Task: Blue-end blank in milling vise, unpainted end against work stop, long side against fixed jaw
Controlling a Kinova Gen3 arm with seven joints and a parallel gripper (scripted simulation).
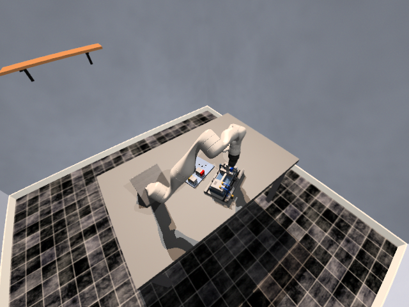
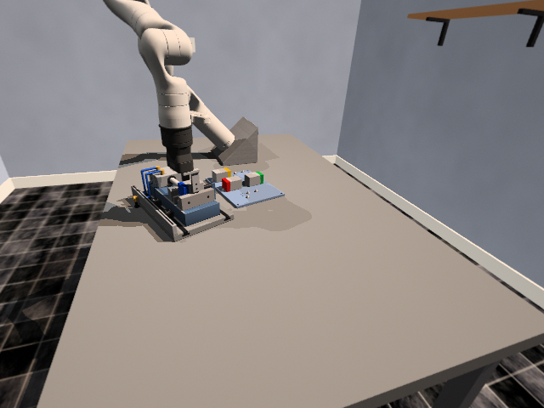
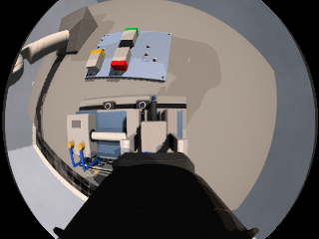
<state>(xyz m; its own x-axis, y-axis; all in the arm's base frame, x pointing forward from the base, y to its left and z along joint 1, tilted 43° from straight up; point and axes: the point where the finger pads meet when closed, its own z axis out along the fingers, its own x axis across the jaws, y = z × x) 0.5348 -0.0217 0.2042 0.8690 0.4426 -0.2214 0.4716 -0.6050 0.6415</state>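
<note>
The blue-ended blank lies 20 mm below my hand. From my hand the other things lie so: light blue plate: 190 mm behind, 180 mm to the left, 110 mm below; then red-ended blank: 180 mm behind, 130 mm to the left, 90 mm below; then fixed jaw: 30 mm ahead, 10 mm to the left, 40 mm below.
</note>
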